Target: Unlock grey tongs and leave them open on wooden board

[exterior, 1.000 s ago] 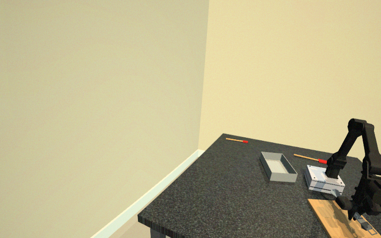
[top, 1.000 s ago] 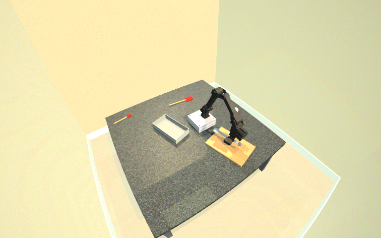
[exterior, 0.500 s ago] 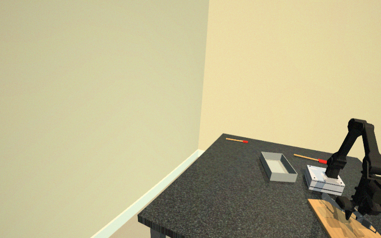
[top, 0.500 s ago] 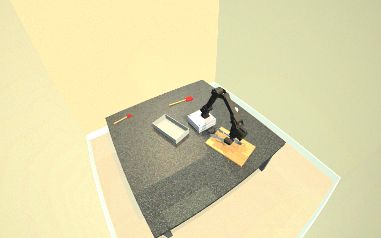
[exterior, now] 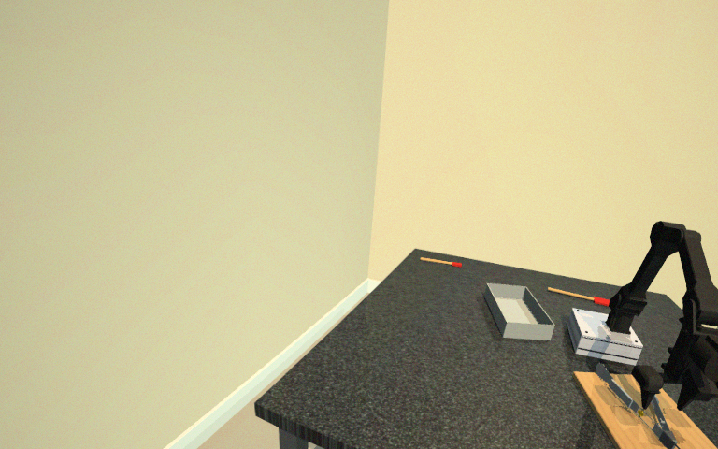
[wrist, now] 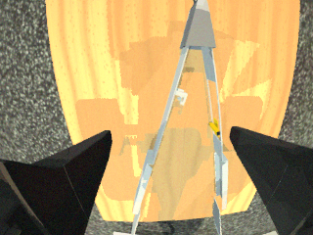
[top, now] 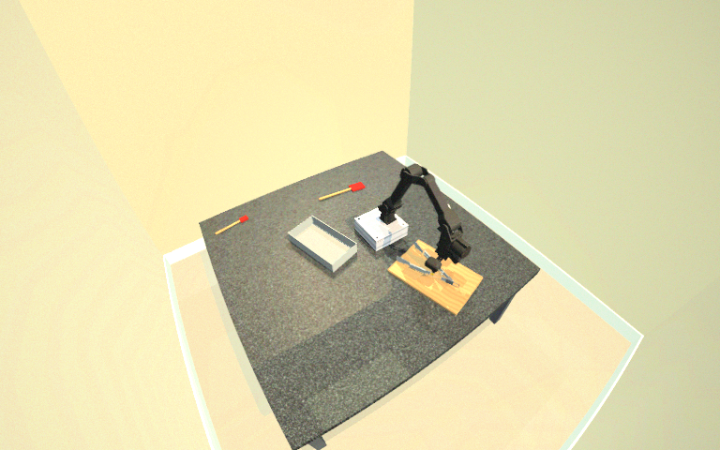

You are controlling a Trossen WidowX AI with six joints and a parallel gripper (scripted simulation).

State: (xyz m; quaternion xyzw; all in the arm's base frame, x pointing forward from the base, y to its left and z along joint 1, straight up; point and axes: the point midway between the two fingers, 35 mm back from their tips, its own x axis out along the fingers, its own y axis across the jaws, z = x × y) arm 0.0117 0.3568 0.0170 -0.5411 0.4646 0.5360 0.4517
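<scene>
My gripper tip is 20 mm short of the wooden board and 40 mm above it. Also, from my gripper tip: grey roasting tin: 310 mm ahead, 460 mm to the right, 20 mm below; small yellow lock piece: 40 mm ahead, 20 mm below.
</scene>
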